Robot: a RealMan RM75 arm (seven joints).
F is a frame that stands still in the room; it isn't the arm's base.
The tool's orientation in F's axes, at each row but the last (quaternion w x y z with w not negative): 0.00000, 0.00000, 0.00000, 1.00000; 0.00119, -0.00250, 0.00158, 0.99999; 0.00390, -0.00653, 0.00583, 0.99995; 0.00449, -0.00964, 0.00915, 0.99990; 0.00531, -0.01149, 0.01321, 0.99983; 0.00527, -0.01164, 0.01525, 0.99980; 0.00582, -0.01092, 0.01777, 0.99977; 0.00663, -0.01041, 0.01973, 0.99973
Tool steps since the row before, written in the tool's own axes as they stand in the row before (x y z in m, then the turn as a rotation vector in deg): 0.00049, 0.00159, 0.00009, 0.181, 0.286, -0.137; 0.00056, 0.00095, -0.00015, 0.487, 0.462, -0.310; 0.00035, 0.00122, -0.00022, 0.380, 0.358, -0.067; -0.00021, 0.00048, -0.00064, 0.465, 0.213, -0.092; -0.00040, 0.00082, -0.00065, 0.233, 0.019, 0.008; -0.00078, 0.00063, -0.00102, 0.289, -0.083, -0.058; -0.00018, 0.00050, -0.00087, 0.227, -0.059, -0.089; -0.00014, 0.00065, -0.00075, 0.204, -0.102, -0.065
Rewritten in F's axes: -0.00049, -0.00159, 0.00009, -0.181, -0.286, -0.137; -0.00056, -0.00095, -0.00015, -0.487, -0.462, -0.311; -0.00036, -0.00122, -0.00021, -0.382, -0.356, -0.068; 0.00022, -0.00049, -0.00063, -0.465, -0.211, -0.097; 0.00041, -0.00084, -0.00062, -0.233, -0.016, 0.003; 0.00080, -0.00067, -0.00098, -0.287, 0.084, -0.067; 0.00019, -0.00053, -0.00085, -0.224, 0.058, -0.096; 0.00015, -0.00068, -0.00072, -0.201, 0.102, -0.073
